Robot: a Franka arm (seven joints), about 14 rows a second.
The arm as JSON. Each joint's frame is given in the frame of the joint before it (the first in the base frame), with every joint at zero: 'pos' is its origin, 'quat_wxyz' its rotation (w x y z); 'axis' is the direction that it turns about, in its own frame. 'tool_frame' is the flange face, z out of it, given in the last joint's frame.
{
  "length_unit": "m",
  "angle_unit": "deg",
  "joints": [
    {
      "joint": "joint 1",
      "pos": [
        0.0,
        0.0,
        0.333
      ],
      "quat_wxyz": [
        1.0,
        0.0,
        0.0,
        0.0
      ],
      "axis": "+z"
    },
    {
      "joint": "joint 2",
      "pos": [
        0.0,
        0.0,
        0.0
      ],
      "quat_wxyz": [
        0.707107,
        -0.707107,
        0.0,
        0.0
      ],
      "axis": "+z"
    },
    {
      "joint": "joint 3",
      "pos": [
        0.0,
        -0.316,
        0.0
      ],
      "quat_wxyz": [
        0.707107,
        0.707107,
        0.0,
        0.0
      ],
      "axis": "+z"
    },
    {
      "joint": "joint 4",
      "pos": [
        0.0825,
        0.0,
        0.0
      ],
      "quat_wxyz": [
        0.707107,
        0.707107,
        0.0,
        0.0
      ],
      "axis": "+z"
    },
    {
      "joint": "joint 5",
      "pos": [
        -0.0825,
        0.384,
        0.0
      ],
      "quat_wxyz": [
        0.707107,
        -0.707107,
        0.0,
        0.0
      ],
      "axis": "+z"
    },
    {
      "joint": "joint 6",
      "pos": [
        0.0,
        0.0,
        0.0
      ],
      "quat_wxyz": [
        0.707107,
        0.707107,
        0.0,
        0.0
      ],
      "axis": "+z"
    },
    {
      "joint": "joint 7",
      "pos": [
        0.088,
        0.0,
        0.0
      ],
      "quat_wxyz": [
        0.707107,
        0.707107,
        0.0,
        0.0
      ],
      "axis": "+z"
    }
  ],
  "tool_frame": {
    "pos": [
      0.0,
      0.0,
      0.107
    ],
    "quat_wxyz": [
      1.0,
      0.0,
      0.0,
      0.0
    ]
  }
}
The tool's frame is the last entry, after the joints.
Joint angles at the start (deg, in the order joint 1, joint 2, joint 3, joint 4, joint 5, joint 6, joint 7):
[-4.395 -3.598 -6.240 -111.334 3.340 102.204 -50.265]
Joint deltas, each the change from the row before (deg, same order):
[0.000 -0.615 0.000 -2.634 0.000 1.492 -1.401]
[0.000 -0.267 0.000 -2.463 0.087 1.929 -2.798]
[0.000 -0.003 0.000 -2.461 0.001 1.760 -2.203]
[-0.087 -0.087 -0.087 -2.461 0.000 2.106 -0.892]
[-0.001 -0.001 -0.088 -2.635 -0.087 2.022 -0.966]
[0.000 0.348 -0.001 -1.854 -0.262 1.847 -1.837]
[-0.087 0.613 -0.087 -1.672 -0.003 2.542 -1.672]
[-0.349 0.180 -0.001 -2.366 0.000 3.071 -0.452]
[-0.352 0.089 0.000 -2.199 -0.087 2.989 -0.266]
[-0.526 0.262 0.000 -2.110 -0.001 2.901 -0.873]
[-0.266 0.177 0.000 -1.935 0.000 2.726 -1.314]
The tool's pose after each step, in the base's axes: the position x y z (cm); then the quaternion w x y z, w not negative. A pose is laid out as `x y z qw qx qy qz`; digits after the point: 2 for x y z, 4 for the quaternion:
51.64 -9.31 48.63 0.0547 -0.9376 -0.3423 0.0289
51.21 -9.24 47.13 0.0572 -0.9292 -0.3639 0.0292
50.75 -9.16 45.39 0.0609 -0.9221 -0.3806 0.0334
50.25 -9.23 43.78 0.0622 -0.9200 -0.3853 0.0349
49.61 -9.21 41.96 0.0647 -0.9170 -0.3915 0.0394
49.26 -9.18 40.45 0.0648 -0.9105 -0.4062 0.0425
49.07 -9.32 38.95 0.0632 -0.9057 -0.4172 0.0403
48.54 -9.55 37.39 0.0601 -0.9061 -0.4171 0.0367
48.00 -9.78 36.06 0.0555 -0.9071 -0.4160 0.0323
47.41 -10.14 34.66 0.0522 -0.9065 -0.4180 0.0286
46.87 -10.28 33.47 0.0486 -0.9033 -0.4256 0.0243

